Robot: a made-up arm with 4 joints.
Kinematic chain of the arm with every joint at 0, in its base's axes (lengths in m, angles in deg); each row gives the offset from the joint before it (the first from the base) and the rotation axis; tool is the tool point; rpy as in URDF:
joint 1: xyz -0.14 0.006 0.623 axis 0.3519 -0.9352 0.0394
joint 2: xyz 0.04 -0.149 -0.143 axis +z
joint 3: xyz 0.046 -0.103 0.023 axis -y
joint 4: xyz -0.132 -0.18 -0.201 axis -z
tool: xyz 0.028 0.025 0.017 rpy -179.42 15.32 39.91
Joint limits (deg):
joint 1: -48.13..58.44
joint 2: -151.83..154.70
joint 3: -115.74..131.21
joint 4: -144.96..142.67
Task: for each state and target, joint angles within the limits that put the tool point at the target. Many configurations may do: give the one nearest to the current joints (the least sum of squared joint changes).
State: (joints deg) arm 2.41 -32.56 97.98 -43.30
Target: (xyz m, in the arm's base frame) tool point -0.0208 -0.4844 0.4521
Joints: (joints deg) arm 20.50 -43.97 118.93 -32.17
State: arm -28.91 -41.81 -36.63 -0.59
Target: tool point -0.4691 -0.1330 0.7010
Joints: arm -48.13 -67.09 -35.87 30.26
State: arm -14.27 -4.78 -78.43 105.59
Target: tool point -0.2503 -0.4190 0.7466
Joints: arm -21.81 -10.45 -100.42 96.73
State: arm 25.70 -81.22 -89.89 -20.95
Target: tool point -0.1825 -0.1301 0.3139
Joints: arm 58.27 -45.45 -67.90 -14.67
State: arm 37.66 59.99 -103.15 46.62
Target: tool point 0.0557 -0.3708 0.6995
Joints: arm 31.97 56.56 -112.99 22.63
